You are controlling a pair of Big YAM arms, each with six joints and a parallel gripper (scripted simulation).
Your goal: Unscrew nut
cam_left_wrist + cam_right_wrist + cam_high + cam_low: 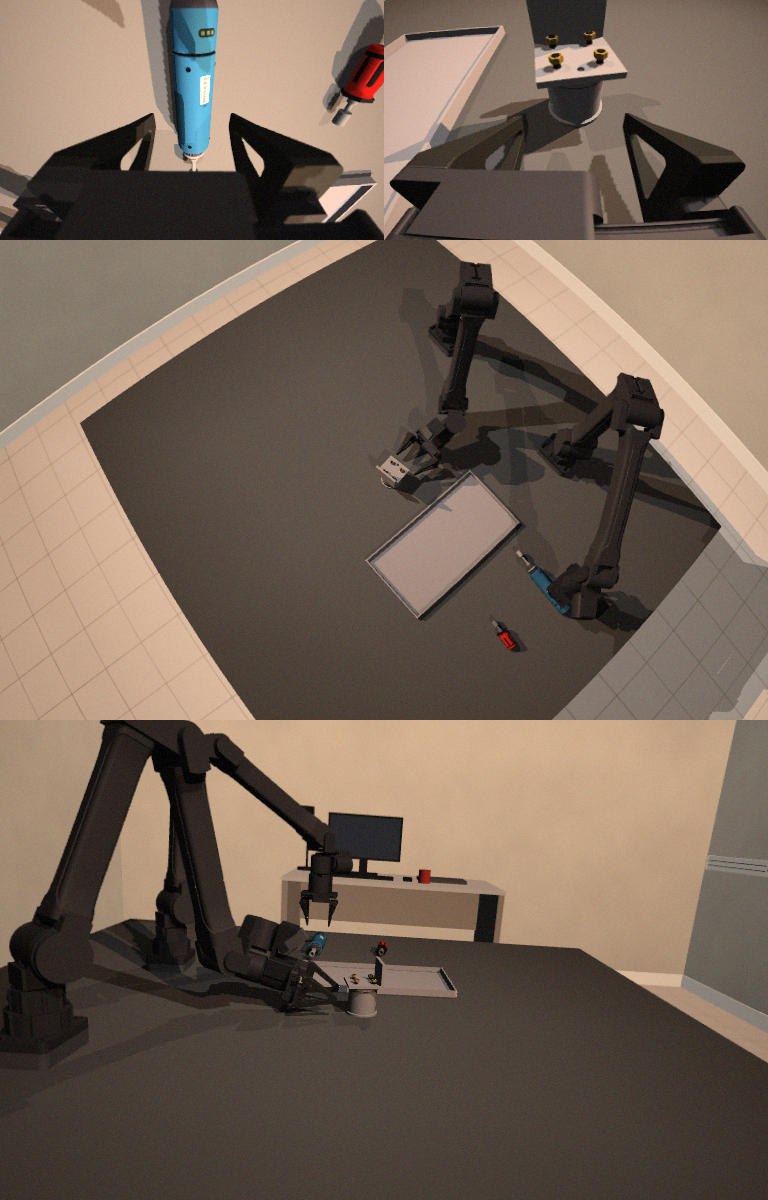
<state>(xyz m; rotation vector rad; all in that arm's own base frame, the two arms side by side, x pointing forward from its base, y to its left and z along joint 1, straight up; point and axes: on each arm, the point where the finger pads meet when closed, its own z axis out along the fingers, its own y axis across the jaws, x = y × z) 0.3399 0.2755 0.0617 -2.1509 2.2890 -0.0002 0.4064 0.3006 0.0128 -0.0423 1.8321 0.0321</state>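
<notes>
Right now my right hand is 60 mm short of the joint module. Also, from my right hand: shallow grey tray (250 mm to the left, 60 mm ahead, 30 mm below); then nut (70 mm ahead, 40 mm above, 20 mm to the left); then grey bracket (60 mm ahead, 40 mm above).
</notes>
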